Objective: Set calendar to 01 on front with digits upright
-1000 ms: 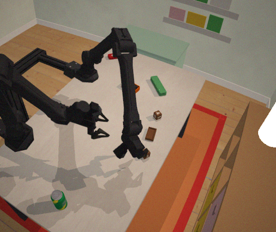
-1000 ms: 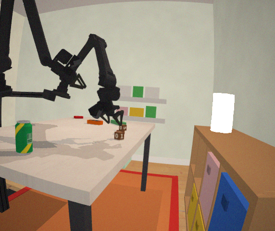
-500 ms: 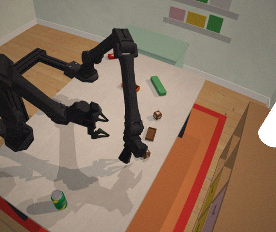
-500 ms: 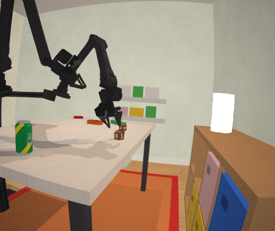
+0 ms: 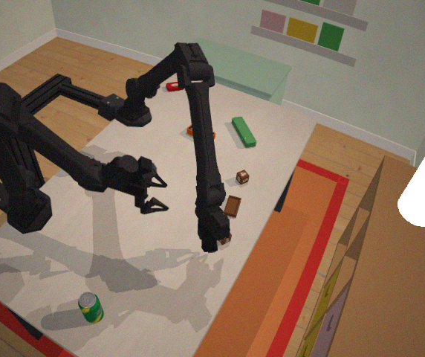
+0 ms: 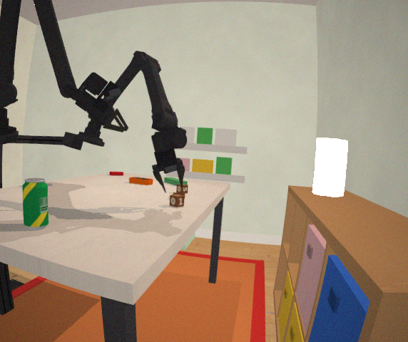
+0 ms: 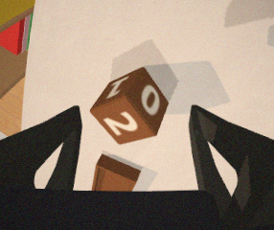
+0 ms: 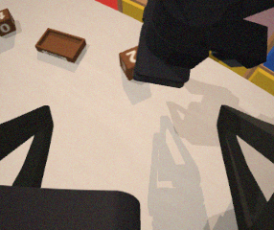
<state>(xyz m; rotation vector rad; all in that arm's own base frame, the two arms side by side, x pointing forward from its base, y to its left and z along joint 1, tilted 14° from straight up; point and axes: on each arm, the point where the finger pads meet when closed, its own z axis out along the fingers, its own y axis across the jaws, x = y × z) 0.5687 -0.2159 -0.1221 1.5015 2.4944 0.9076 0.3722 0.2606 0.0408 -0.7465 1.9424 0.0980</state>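
Right now the brown number cube is 50 mm to the left of my left hand and 50 mm below it. From my left hand the other things lie so: red item: 690 mm behind, 800 mm to the left, 60 mm below; then brown tray: 40 mm behind, 200 mm to the left, 70 mm below; then orange multimeter: 360 mm behind, 520 mm to the left, 60 mm below.
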